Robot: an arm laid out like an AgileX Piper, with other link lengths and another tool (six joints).
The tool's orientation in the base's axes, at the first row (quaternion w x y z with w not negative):
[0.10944 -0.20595 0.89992 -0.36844]
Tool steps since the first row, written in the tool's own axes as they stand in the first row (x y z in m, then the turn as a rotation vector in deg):
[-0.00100 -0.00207 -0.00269 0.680 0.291 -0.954]
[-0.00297 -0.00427 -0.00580 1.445 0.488 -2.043]
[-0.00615 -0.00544 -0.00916 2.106 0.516 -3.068]
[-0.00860 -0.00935 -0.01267 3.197 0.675 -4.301]
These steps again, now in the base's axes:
[0.00055 0.00078 0.00341 -1.023 0.470 0.435]
[0.00186 0.00218 0.00724 -2.142 0.925 1.028]
[0.00386 0.00494 0.01058 -3.096 1.278 1.701]
[0.00596 0.00569 0.01594 -4.545 1.650 2.408]

